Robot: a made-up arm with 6 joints.
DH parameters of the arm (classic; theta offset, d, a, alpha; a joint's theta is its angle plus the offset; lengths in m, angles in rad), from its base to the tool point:
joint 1: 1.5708 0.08 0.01 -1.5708
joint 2: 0 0.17 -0.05 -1.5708
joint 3: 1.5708 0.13 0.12 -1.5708
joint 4: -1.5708 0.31 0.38 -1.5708
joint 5: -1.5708 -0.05 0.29 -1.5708
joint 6: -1.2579 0 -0.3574 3.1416
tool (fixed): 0.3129 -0.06 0 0
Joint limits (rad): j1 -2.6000..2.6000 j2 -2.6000..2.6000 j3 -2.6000..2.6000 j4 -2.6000..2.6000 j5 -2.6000..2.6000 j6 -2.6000..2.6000
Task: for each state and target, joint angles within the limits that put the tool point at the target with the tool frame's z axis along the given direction. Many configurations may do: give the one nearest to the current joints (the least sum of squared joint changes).
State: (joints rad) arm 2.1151 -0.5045 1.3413 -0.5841 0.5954 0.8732
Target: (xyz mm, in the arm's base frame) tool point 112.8 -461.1 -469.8 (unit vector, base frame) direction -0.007 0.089 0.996
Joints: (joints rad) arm 1.8690 0.0739 1.4550 -0.1028 -0.0759 0.7674
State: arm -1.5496 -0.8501 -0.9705 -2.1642 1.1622 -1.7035
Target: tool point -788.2 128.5 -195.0 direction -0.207 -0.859 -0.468
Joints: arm -1.3966 -1.1850 -1.1878 -2.1661 1.8430 -1.2376
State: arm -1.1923 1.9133 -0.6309 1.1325 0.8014 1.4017
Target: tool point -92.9 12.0 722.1 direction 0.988 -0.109 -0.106
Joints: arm -1.5642 2.5764 -0.4615 0.3739 0.8441 0.7071
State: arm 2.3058 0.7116 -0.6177 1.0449 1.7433 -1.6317
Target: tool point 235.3 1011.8 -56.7 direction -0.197 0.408 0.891
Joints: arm 2.2228 1.4944 -0.4169 1.0879 1.6197 -1.1490
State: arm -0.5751 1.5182 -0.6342 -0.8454 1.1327 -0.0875
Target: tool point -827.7 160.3 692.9 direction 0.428 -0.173 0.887
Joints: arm -0.6979 1.6145 -0.3548 -0.7765 1.4250 -0.7157
